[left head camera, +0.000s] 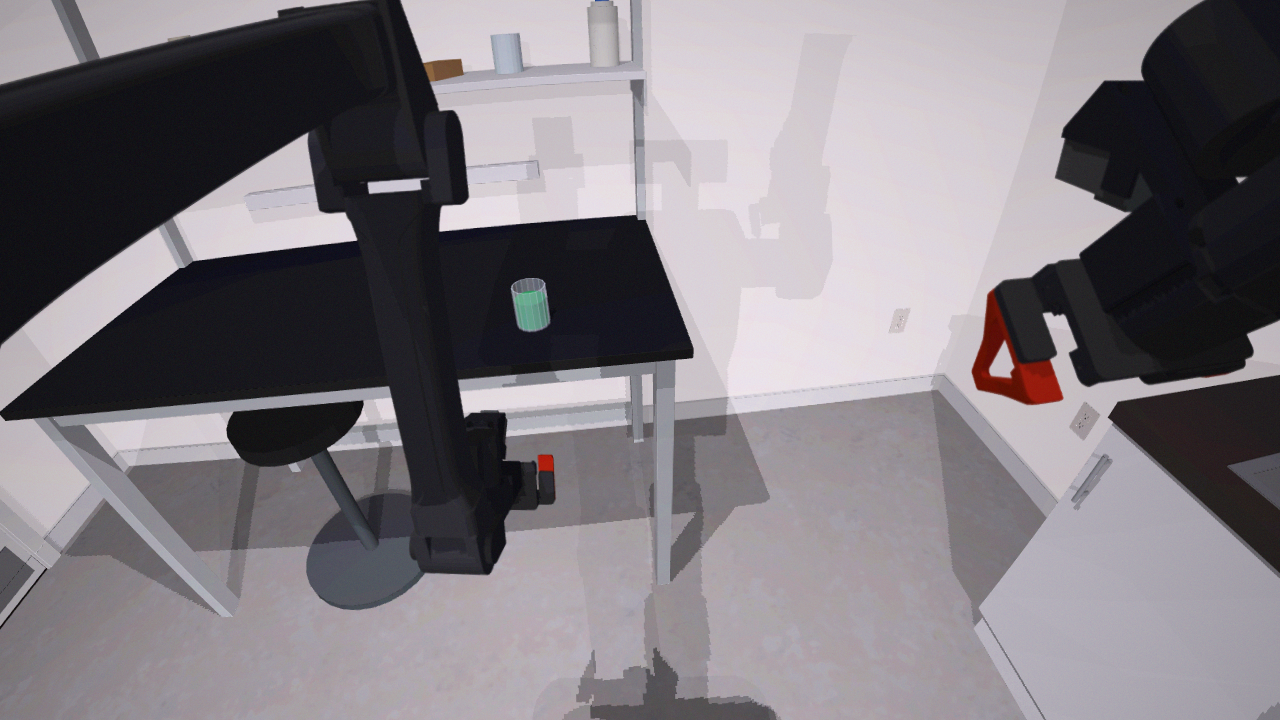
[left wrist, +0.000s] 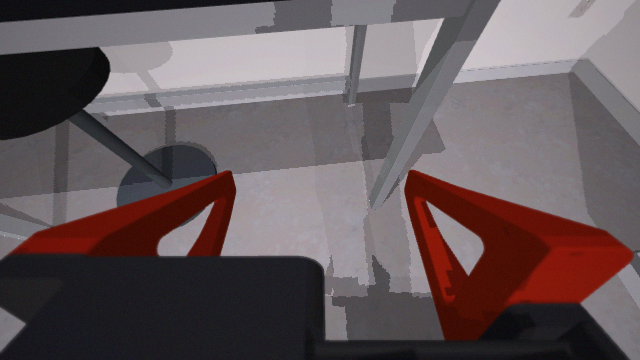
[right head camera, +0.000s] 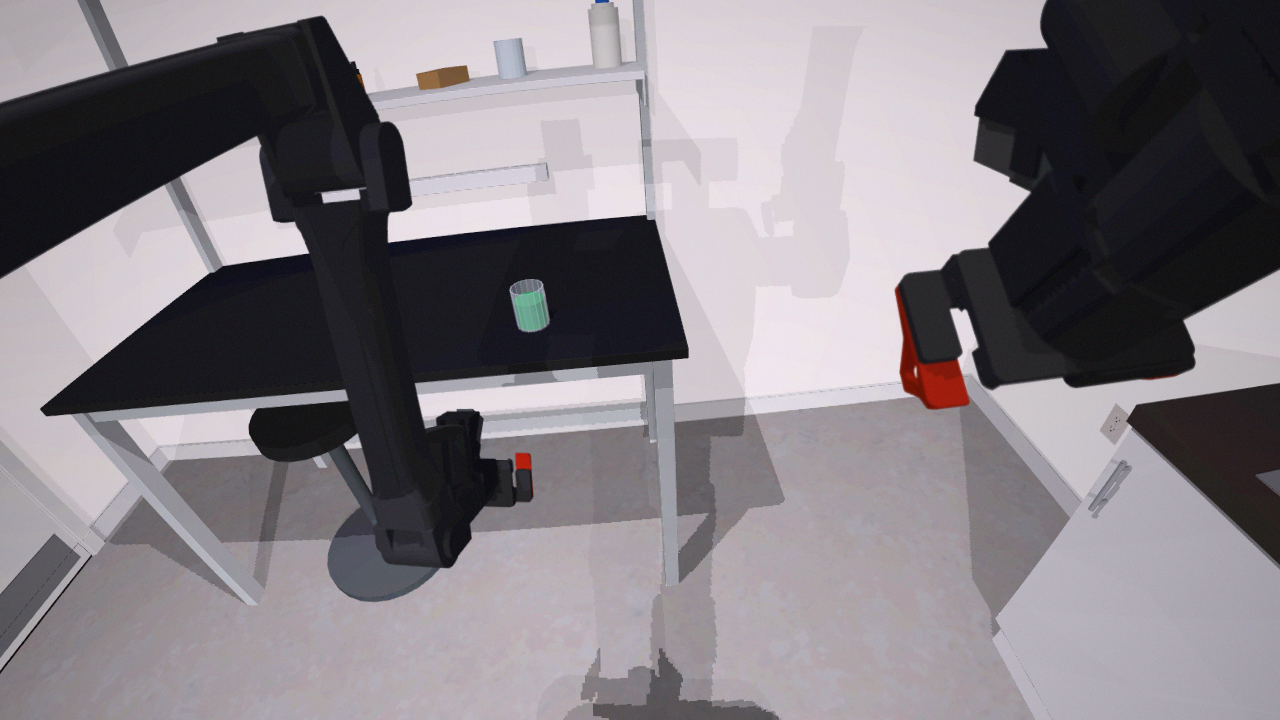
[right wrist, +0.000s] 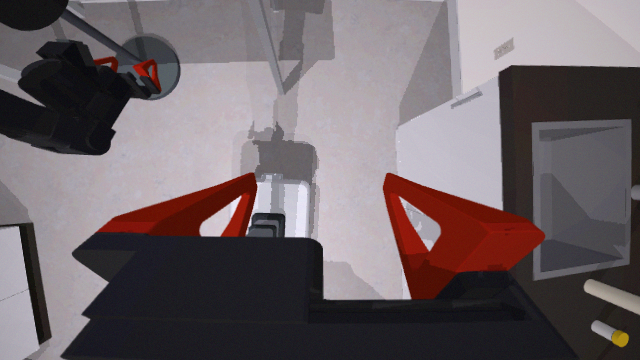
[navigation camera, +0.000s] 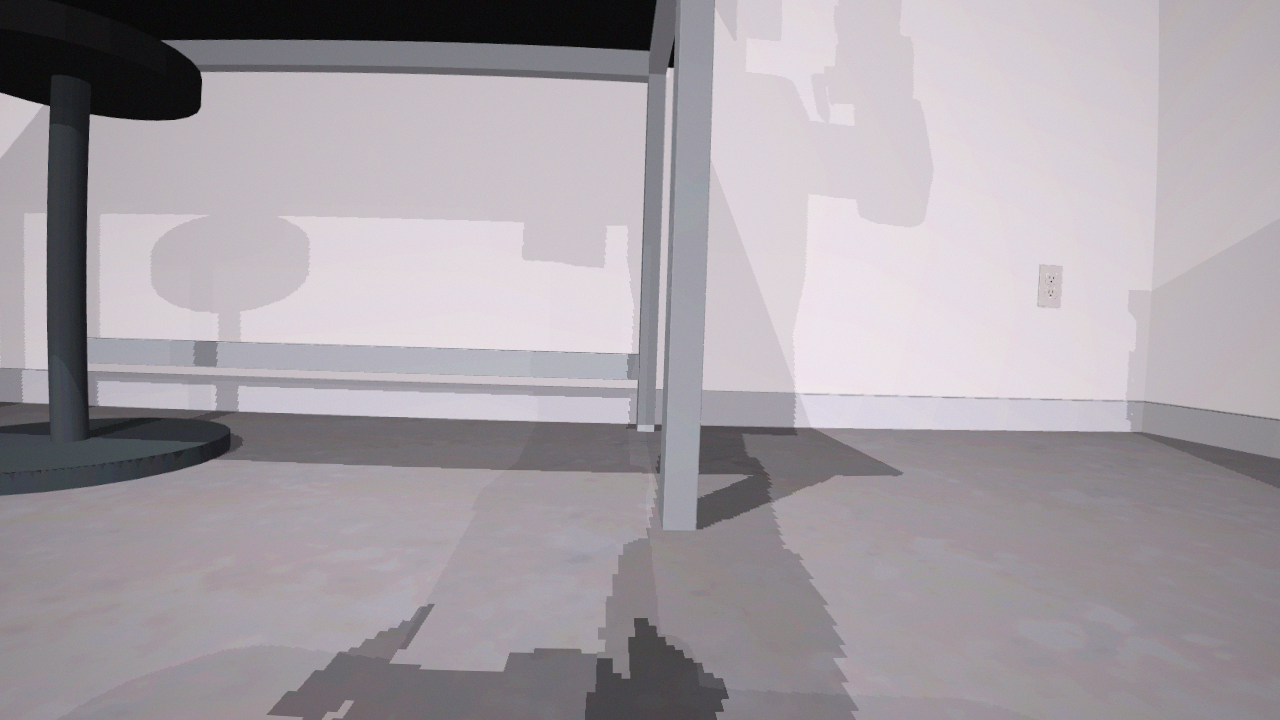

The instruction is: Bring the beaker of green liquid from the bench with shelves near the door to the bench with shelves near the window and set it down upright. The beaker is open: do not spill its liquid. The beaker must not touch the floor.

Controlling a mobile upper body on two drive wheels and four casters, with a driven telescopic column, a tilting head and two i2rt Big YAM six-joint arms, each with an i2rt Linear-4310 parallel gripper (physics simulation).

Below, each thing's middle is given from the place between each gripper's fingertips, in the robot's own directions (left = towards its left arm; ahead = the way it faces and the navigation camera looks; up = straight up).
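Labels:
My right gripper: 330 mm above the clear beaker of green liquid [left head camera: 529,295], 690 mm short of it, 510 mm to the right of it.
Clear beaker of green liquid: 3 cm above my left hand, 41 cm ahead of it, 4 cm to the left of it.

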